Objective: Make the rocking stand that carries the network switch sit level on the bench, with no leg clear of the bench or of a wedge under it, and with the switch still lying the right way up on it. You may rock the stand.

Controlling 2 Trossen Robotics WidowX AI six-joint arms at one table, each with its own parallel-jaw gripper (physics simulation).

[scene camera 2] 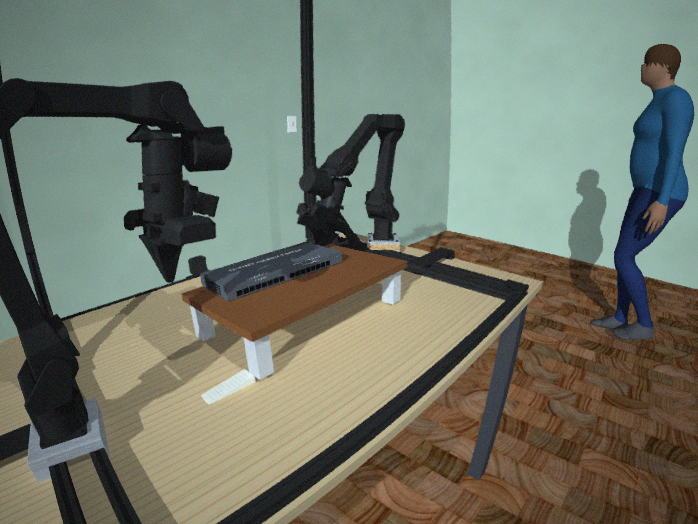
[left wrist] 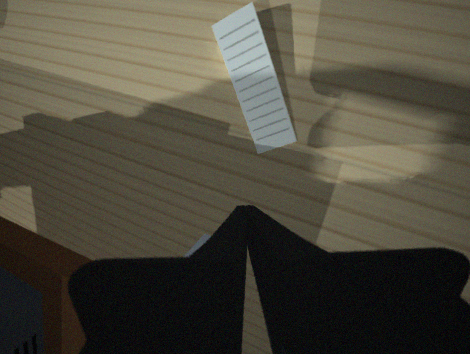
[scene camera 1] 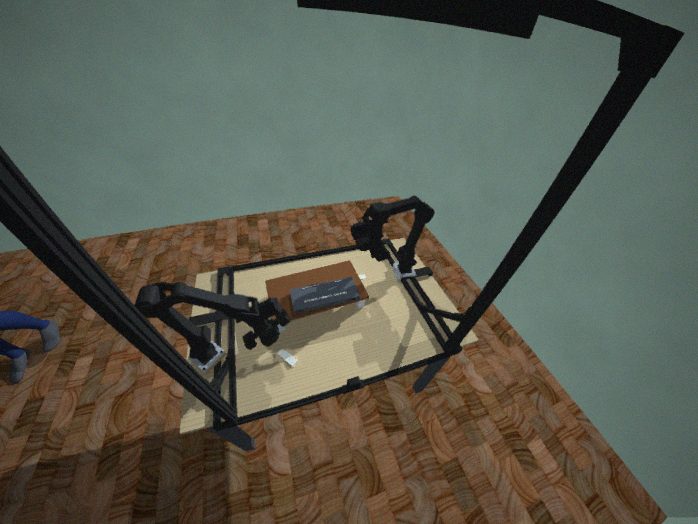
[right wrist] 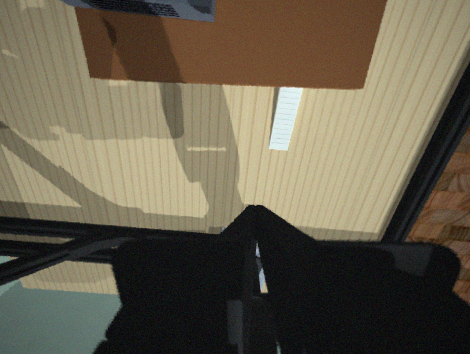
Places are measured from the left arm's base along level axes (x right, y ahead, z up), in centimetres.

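Pixels of known places: left gripper, fingertip midpoint: [left wrist: 244, 213]; right gripper, fingertip midpoint: [scene camera 2: 169, 281] [scene camera 1: 373, 257] [right wrist: 255, 212]; left arm's base at its link origin: [scene camera 2: 383, 237] [scene camera 1: 206, 354]; right arm's base at its link origin: [scene camera 2: 63, 427] [scene camera 1: 404, 268].
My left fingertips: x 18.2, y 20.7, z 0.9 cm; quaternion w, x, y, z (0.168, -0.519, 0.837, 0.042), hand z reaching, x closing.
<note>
For each thing: its top centre in the pictures, then the offset to it from my left fingertips. Level surfaces: height alone.
- stand's brown board at its top centre: [scene camera 2: 300, 273] [scene camera 1: 316, 287] dx +0.0, dy +26.6, dz +5.4 cm
- dark grey switch at its top centre: [scene camera 2: 273, 260] [scene camera 1: 324, 292] dx +5.9, dy +25.0, dz +7.7 cm
- white leg at its top centre: [scene camera 2: 255, 331] dx +3.9, dy +47.1, dz +3.8 cm
- ruled wedge at its top centre: [right wrist: 285, 119] [scene camera 2: 227, 383] dx +8.8, dy +50.9, dz -4.1 cm
- second wedge at its top centre: [left wrist: 253, 82] [scene camera 1: 286, 356] dx +6.8, dy -2.7, dz -4.1 cm
- wooden bench at its surface level: dz -5.3 cm
The stand's brown board [scene camera 1: 310, 276] [scene camera 2: 315, 296] [right wrist: 275, 45] carries the dark grey switch [scene camera 1: 324, 294] [scene camera 2: 270, 270] [right wrist: 165, 7], label up. One white leg [scene camera 2: 259, 355] meets the end of a ruled wedge [scene camera 2: 228, 386] [right wrist: 286, 120]; whether it bears on it is unclear. Another leg [scene camera 2: 390, 288] stands farther right; any small gap is too fine to tell. A second wedge [scene camera 1: 286, 358] [left wrist: 255, 80] lies loose, apart from the stand. My left gripper [left wrist: 244, 213] is shut and empty beside the stand's left end in scene camera 1. My right gripper [scene camera 2: 170, 279] [right wrist: 255, 212] is shut, empty, above the bench beyond the board's end.
A black frame [scene camera 1: 293, 410] [scene camera 2: 389, 417] borders the wooden bench [scene camera 1: 338, 360] [scene camera 2: 338, 360]. Upright posts [scene camera 1: 541, 219] [scene camera 2: 307, 84] rise at its corners. A person [scene camera 2: 659, 141] stands on the floor past the bench.
</note>
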